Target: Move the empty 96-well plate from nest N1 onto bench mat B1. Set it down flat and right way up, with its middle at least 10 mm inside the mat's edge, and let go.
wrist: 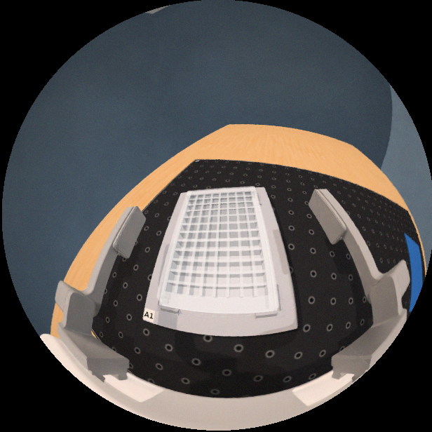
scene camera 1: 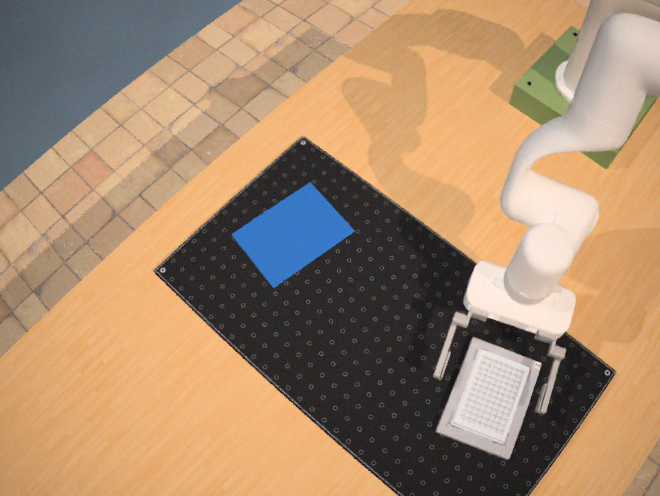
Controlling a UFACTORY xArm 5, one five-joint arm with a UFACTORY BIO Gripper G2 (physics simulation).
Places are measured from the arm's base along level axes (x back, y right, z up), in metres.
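Pixels of known places: hand at its tool point: (scene camera 1: 493, 382).
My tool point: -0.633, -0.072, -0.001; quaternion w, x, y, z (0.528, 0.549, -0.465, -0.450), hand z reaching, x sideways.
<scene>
Ahead of a thing's pixels: the offset from my tool point to its top centre, as dx, dy, dz. "*": to the spot under its first point. Level surfaces: height alone.
The white 96-well plate {-0.010, -0.010, -0.022} (scene camera 1: 491, 394) (wrist: 220, 240) lies flat and right way up in the grey nest N1 {-0.010, -0.010, -0.034} (scene camera 1: 447, 421) (wrist: 287, 315), whose A1 label shows in the wrist view. My gripper (scene camera 1: 490, 394) (wrist: 230, 225) is open wide and empty. In scene camera 1 its two fingers stand on either side of the nest, apart from the plate; their height above it is hard to tell. The blue bench mat B1 {dz -0.046} (scene camera 1: 293, 234) (wrist: 414, 270) lies flat at the upper left in scene camera 1, with part of it showing at the right edge of the wrist view.
A black board with rows of holes {* -0.011, +0.255, -0.048} (scene camera 1: 341, 320) (wrist: 330, 290) lies under the nest and the blue mat. It rests on a wooden table {dz -0.061} (scene camera 1: 133, 373) (wrist: 280, 145). The arm's green base block (scene camera 1: 544, 101) stands at the upper right in scene camera 1.
</scene>
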